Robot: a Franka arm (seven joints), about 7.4 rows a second.
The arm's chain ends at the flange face. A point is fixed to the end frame.
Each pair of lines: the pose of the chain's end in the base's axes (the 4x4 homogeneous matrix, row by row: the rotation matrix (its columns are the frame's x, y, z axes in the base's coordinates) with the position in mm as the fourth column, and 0 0 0 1 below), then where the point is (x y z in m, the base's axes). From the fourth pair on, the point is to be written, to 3 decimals.
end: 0.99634 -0.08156 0.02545 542.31; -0.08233 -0.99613 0.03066 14.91; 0.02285 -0.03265 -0.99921 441.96; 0 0 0 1
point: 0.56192 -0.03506 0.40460
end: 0.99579 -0.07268 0.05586 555.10; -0.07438 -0.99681 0.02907 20.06; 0.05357 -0.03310 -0.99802 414.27; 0 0 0 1
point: 0.57624 -0.02982 0.37763
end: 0.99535 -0.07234 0.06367 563.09; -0.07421 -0.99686 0.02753 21.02; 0.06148 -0.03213 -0.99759 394.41; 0 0 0 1
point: 0.58452 -0.02892 0.35801
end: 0.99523 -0.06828 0.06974 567.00; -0.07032 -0.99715 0.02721 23.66; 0.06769 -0.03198 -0.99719 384.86; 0 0 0 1
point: 0.589 -0.026 0.349
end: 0.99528 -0.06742 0.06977 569.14; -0.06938 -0.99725 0.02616 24.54; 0.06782 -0.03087 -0.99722 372.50; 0 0 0 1
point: 0.591 -0.025 0.336
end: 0.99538 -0.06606 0.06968 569.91; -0.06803 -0.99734 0.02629 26.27; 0.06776 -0.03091 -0.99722 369.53; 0 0 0 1
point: 0.592 -0.024 0.333
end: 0.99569 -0.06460 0.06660 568.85; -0.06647 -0.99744 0.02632 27.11; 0.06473 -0.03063 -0.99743 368.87; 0 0 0 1
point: 0.591 -0.023 0.333
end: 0.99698 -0.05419 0.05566 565.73; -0.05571 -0.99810 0.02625 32.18; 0.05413 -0.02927 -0.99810 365.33; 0 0 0 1
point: 0.588 -0.017 0.329
